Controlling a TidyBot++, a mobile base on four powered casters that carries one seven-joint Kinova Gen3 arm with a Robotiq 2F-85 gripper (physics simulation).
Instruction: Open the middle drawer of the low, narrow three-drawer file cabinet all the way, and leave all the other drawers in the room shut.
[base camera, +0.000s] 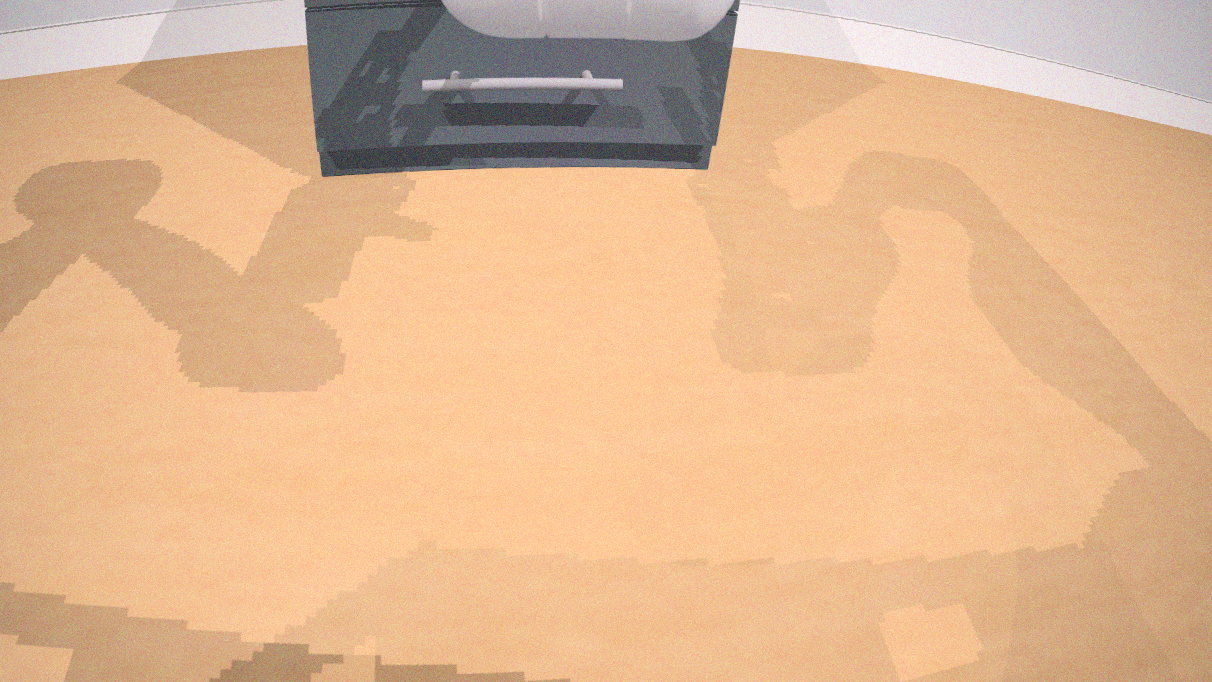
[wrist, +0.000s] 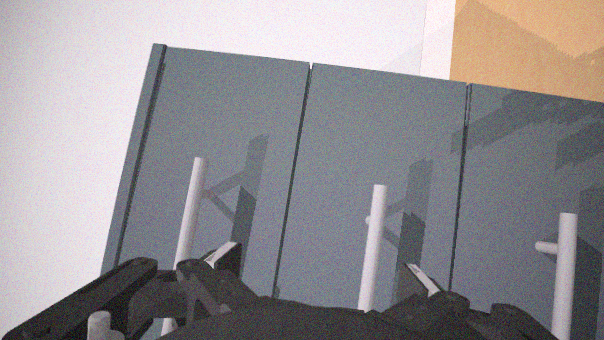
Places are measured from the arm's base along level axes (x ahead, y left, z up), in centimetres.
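Pixels of known places: gripper, fingertip midpoint: (wrist: 318, 271).
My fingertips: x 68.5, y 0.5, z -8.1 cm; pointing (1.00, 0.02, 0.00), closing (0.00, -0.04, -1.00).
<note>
For each thing: its top centre in the pictures, then the offset to it from my fingertips. "*": a spot on its surface instead. Level surfaces: height alone.
- pale bar handle, surface spot: (wrist: 373, 240) * dx +7.7, dy -0.3, dz -4.2 cm
- bottom drawer, surface spot: (base camera: 669, 59) (wrist: 524, 155) * dx +12.6, dy -9.2, dz -17.9 cm
- wooden floor, surface height: dz -31.5 cm
The dark grey three-drawer cabinet (base camera: 309, 93) (wrist: 135, 145) stands against the wall and appears turned on its side in the wrist view. Its middle drawer (wrist: 370, 130) is flush with its neighbours, with a pale bar handle (wrist: 373, 240). The top drawer (wrist: 215, 105) with its handle (wrist: 190, 210) is on the left, and the bottom drawer (base camera: 669, 59) (wrist: 510, 165) with its handle (base camera: 525, 83) (wrist: 566, 270) is on the right. All three look shut. My gripper (wrist: 318, 271) is open in front of the cabinet. The middle handle shows between its fingertips; contact cannot be seen.
A white part of my arm (base camera: 589, 18) covers the upper cabinet front in the base camera view. The pale wall (base camera: 1017, 42) (wrist: 65, 125) is behind the cabinet. The wooden floor (base camera: 542, 381) (wrist: 530, 30) carries shadows of the arm.
</note>
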